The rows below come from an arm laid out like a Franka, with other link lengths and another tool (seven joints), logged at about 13 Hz.
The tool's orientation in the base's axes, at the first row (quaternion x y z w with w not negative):
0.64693 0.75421 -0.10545 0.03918
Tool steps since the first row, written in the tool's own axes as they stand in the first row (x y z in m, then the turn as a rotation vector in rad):
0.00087 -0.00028 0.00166 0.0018 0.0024 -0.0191
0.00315 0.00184 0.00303 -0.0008 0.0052 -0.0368
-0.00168 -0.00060 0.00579 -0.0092 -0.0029 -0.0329
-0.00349 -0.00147 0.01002 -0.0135 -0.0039 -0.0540
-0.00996 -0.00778 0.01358 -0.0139 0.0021 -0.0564
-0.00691 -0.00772 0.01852 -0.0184 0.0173 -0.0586
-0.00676 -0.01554 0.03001 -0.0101 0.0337 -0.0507
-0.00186 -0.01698 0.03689 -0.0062 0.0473 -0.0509
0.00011 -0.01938 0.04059 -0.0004 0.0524 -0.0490
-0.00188 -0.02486 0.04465 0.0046 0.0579 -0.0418
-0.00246 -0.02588 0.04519 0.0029 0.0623 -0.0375
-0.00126 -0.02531 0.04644 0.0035 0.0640 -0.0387
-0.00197 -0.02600 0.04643 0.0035 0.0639 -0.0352
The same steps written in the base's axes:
-0.00054 0.00045 -0.00176 0.0036 0.0061 0.0180
0.00107 0.00267 -0.00377 0.0081 0.0077 0.0355
-0.00077 -0.00292 -0.00525 0.0012 -0.0024 0.0342
-0.00166 -0.00569 -0.00892 0.0025 -0.0023 0.0557
-0.00711 -0.01358 -0.01045 0.0087 -0.0013 0.0575
-0.00792 -0.01166 -0.01586 0.0245 -0.0031 0.0588
-0.01653 -0.01502 -0.02624 0.0387 0.0056 0.0477
-0.01927 -0.01193 -0.03375 0.0515 0.0113 0.0457
-0.02223 -0.01113 -0.03748 0.0554 0.0173 0.0422
-0.02762 -0.01468 -0.04046 0.0595 0.0214 0.0336
-0.02857 -0.01550 -0.04076 0.0637 0.0194 0.0292
-0.02830 -0.01452 -0.04228 0.0654 0.0205 0.0301
-0.02886 -0.01530 -0.04205 0.0650 0.0198 0.0267

